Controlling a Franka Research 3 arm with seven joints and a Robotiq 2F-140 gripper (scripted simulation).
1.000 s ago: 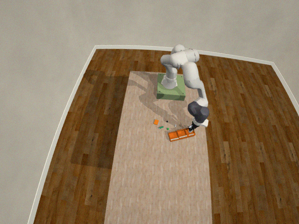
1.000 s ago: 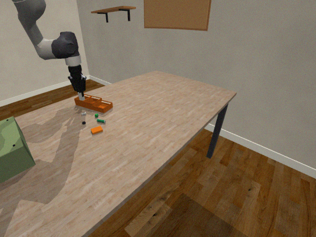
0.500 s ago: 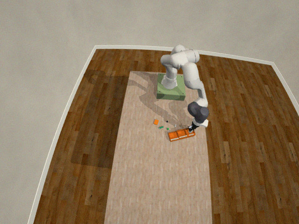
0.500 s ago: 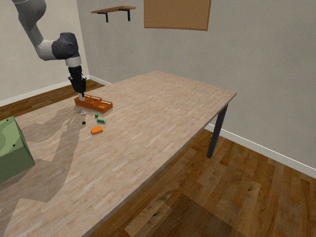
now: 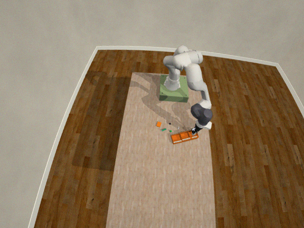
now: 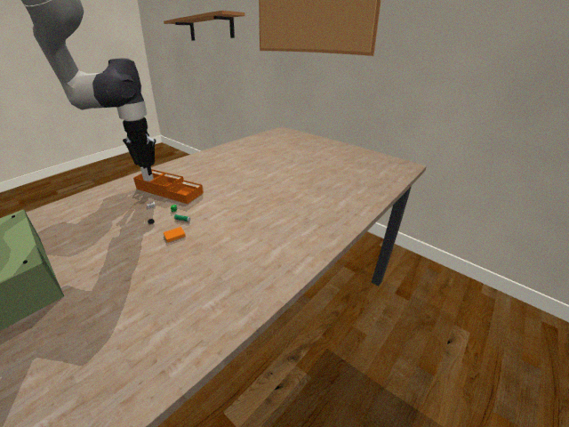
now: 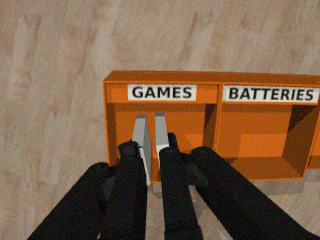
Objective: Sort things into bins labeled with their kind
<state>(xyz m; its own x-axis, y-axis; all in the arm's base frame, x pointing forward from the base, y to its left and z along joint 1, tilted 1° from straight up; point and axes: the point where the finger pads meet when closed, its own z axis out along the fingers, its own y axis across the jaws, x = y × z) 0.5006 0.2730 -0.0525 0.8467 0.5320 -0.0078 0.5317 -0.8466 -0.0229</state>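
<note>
Now: the orange block 350 mm to the right of my hand, 60 mm behind it and 40 mm below it. Also, from my hand: white piece (150 mm to the right, 50 mm behind, 40 mm below); labelled bins (80 mm to the right, 40 mm ahead, 30 mm below); small green cube (220 mm to the right, 40 mm below).
</note>
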